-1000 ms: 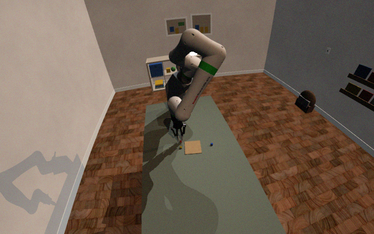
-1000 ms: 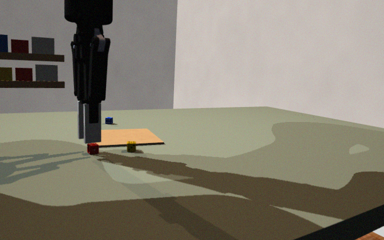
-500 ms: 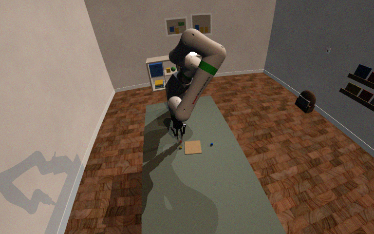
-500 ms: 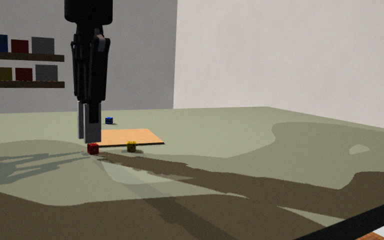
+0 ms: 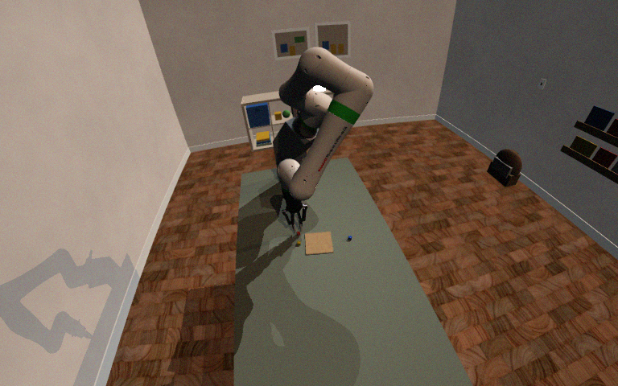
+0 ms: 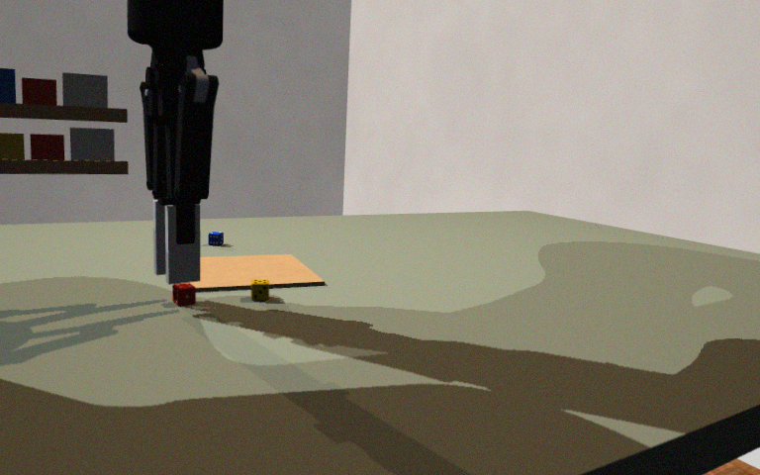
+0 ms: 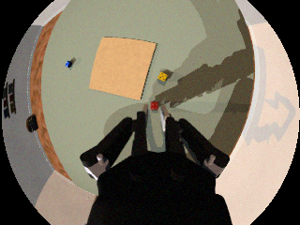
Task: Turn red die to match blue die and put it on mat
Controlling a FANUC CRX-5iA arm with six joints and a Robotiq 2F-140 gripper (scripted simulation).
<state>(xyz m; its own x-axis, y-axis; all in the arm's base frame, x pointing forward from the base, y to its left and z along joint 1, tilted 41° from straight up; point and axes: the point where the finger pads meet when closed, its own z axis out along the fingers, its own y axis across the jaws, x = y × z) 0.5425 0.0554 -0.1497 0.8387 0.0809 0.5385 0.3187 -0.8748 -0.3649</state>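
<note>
My hand is 10 mm short of the red die and 50 mm above it. Round my hand: blue die: 30 mm ahead, 280 mm to the left, 50 mm below; then tan mat: 60 mm ahead, 120 mm to the left, 50 mm below; then yellow die: 70 mm ahead, 10 mm to the left, 50 mm below.
</note>
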